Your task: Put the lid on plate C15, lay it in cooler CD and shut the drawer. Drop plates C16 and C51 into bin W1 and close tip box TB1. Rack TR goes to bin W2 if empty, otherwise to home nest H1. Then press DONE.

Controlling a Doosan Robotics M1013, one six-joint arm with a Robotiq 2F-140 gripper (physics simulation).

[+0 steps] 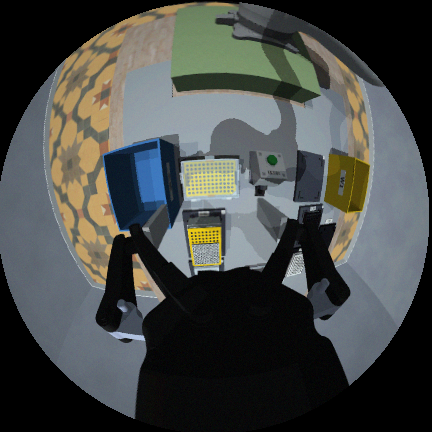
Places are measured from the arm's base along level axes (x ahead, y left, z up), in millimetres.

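Pixels of known places: gripper, between the fingertips: [212, 210].
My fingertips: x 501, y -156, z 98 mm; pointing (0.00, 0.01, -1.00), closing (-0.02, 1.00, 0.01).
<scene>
For each thing: its top centre in the pictures, then the offset to it from my fingertips. "*": a spot on its surface instead.
- yellow rack, centre of its top: [205, 249] dz -111, dx +150, dy -17 mm
- clear box with a yellow perforated insert, centre of its top: [210, 178] dz -113, dx -27, dy +3 mm
- yellow bin W1, centre of its top: [360, 187] dz -67, dx -39, dy +492 mm
- blue bin, centre of its top: [132, 189] dz -67, dx -26, dy -152 mm
- grey box with a green button, a spot on its surface: [272, 160] * dz -116, dx -70, dy +145 mm
- white plate, centre of its top: [297, 264] dz -161, dx +323, dy +360 mm
- dark flat pad, a spot on its surface: [309, 176] * dz -175, dx -34, dy +320 mm
My gripper [212, 210] is open and empty, its fingers wide apart above the table. Between them, farther down, a yellow rack [205, 245] partly filled with pale round pieces sits in a dark nest. A clear box with a yellow perforated insert [211, 178] stands behind it. The yellow bin W1 [346, 182] is at the right. A blue bin [142, 175] stands at the left. A grey box with a green button [272, 160] is right of centre. Dark plates [311, 216] [327, 233] and a white plate [295, 264] lie near the right finger; their labels are unreadable. Cooler CD cannot be made out.
A large green block [235, 50] stands at the back, with a dark grey arm part over it. A dark flat pad [309, 176] lies between the button box and bin W1. A pale strip of another item [207, 270] shows below the yellow rack, mostly hidden by the gripper body.
</scene>
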